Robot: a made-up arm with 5 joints.
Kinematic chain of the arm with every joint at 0, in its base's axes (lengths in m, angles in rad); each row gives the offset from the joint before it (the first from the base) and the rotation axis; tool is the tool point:
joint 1: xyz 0 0 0.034 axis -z
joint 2: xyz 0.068 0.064 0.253 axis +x
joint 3: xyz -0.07 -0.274 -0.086 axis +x
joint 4: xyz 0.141 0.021 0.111 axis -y
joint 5: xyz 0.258 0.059 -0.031 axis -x
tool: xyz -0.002 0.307 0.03
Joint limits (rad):
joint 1: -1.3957..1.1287
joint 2: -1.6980..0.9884
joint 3: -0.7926..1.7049
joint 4: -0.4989..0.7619
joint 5: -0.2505..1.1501
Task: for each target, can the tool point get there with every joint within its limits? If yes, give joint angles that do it. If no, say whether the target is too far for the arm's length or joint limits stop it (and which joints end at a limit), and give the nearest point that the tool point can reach.
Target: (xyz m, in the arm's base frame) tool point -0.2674 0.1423 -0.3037
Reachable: no: joint limits stop it (at a limit: joint 1, joint 3, joint 4, joint 5) | nearest point -0.2129 0.2618 -0.2171 | short by 0.157 m
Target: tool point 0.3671 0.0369 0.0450
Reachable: yes | joints -0.0902 -0.5568 -0.2957 -0.2009 0.3384
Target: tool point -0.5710 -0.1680 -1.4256
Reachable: no: too far | nearest point -0.1648 0.2533 -0.2331 | short by 1.328 m
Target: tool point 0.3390 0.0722 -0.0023
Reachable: yes | joints 0.4834 0.5236 0.0069 -0.3992 1.0289
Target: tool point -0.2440 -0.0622 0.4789
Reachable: no: joint limits stop it (at a limit: joint 1, joint 2, joint 4, joint 5) | nearest point -0.2003 -0.3390 0.4514 | short by 0.282 m
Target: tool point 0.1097 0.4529 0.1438
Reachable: yes | joints -1.0554 -0.1808 -0.3748 0.5372 0.5803
